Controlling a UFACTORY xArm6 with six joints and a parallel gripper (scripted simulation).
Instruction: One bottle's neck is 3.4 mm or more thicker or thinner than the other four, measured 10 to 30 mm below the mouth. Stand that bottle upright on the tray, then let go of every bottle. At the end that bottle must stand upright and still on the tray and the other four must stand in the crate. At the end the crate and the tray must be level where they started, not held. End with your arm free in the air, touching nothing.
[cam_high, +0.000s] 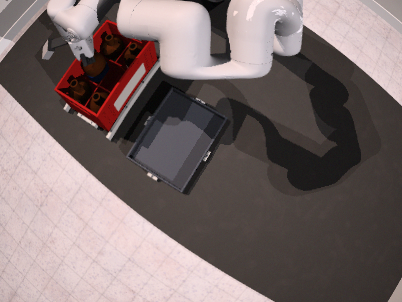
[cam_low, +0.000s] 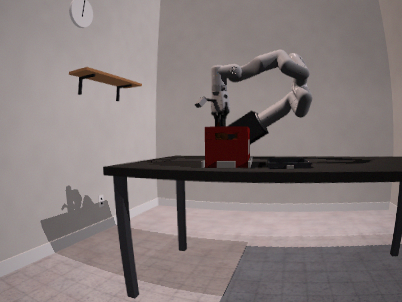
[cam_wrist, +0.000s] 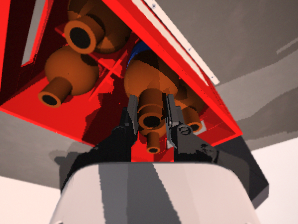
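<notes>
The red crate is 1 cm behind my hand, 4 cm to the left of it and 11 cm below it. From my hand the other things lie so: dark flat tray: 3 cm behind, 32 cm to the left, 18 cm below.
</notes>
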